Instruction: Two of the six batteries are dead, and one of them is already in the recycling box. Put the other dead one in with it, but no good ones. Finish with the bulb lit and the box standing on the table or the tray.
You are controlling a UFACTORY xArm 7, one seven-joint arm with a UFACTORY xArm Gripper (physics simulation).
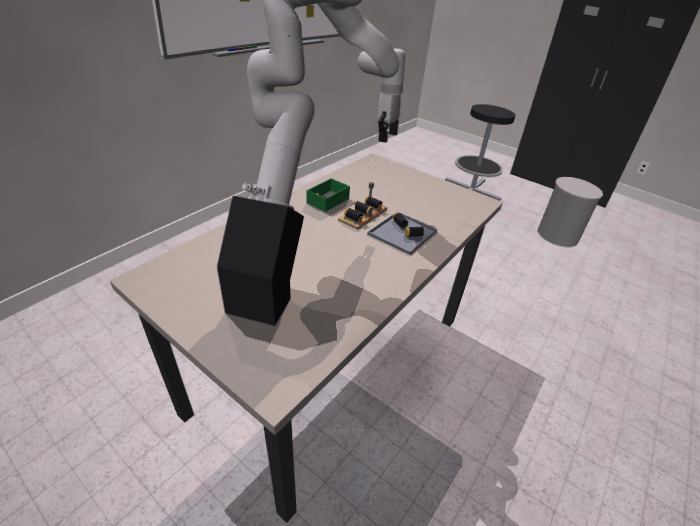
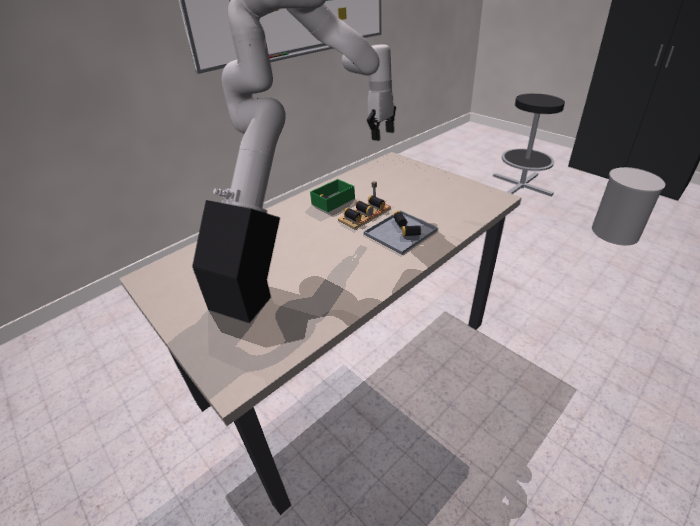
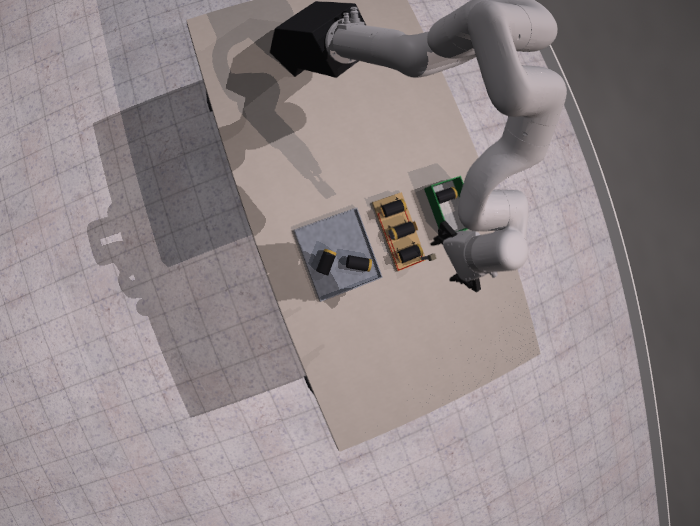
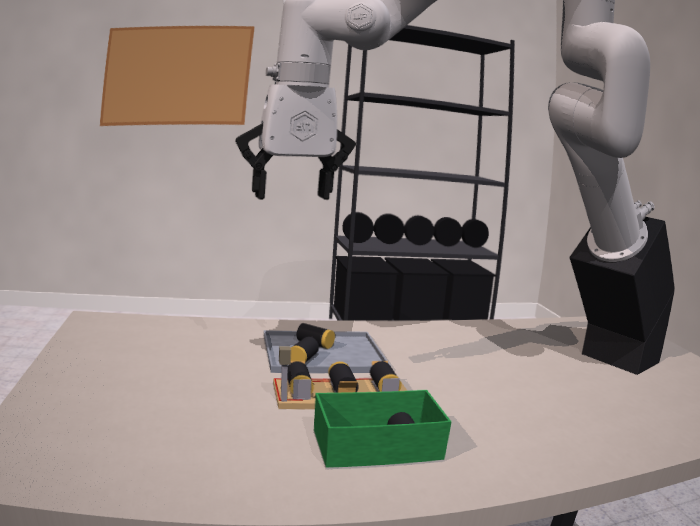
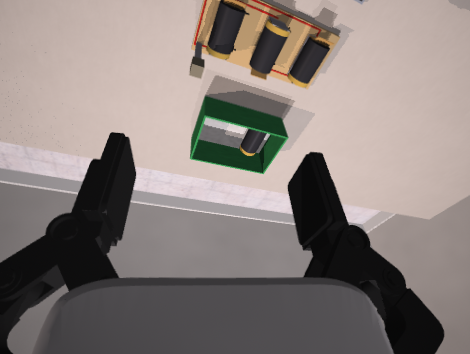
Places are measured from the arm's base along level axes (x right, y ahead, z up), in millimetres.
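Where they show: gripper, fingertip midpoint: (image 1: 388, 138) (image 2: 383, 136) (image 3: 445, 259) (image 4: 291, 197) (image 5: 219, 161); arm's base, origin of the base link: (image 1: 270, 206) (image 2: 244, 208) (image 3: 346, 40) (image 4: 618, 238).
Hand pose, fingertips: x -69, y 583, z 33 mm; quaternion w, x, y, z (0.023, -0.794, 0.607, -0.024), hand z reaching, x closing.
Note:
Each offset is from my fingertips to the top centre of the thing. "spot": to the spot under its first point. Level surfaces: height alone.
My gripper (image 4: 291, 195) (image 5: 219, 161) (image 2: 383, 135) is open and empty, high above the table. The green recycling box @(dx -172, dy -118, dz -230 mm) (image 4: 384, 445) (image 5: 240, 107) (image 1: 323, 201) stands on the table with one black battery @(dx -169, dy -154, dz -253 mm) (image 5: 253, 142) (image 3: 446, 195) lying in it. The wooden holder @(spot: dx +17, dy +5, dz -281 mm) (image 3: 400, 266) (image 4: 294, 403) carries three batteries @(dx -2, dy -152, dz -245 mm) (image 3: 393, 208) @(dx -8, dy -88, dz -245 mm) (image 3: 402, 230) @(dx -14, dy -23, dz -245 mm) (image 3: 409, 253) in a row; the middle one is turned opposite to the others. A small block on a post @(spot: dx -60, dy +1, dz -208 mm) (image 4: 284, 356) (image 5: 197, 67) stands at its end, looking grey and unlit. Two batteries @(dx +213, dy -59, dz -253 mm) (image 3: 325, 261) @(dx +129, dy -34, dz -253 mm) (image 3: 358, 263) lie on the grey tray @(dx +173, dy -71, dz -278 mm) (image 3: 322, 227) (image 1: 407, 248).
The arm's black base block (image 4: 608, 294) (image 1: 254, 260) stands on the table @(dz -291 mm) (image 3: 384, 373). The holder lies between the box and the tray. A shelf rack (image 4: 505, 186), a stool (image 1: 492, 114) and a grey bin (image 1: 568, 214) stand away from the table.

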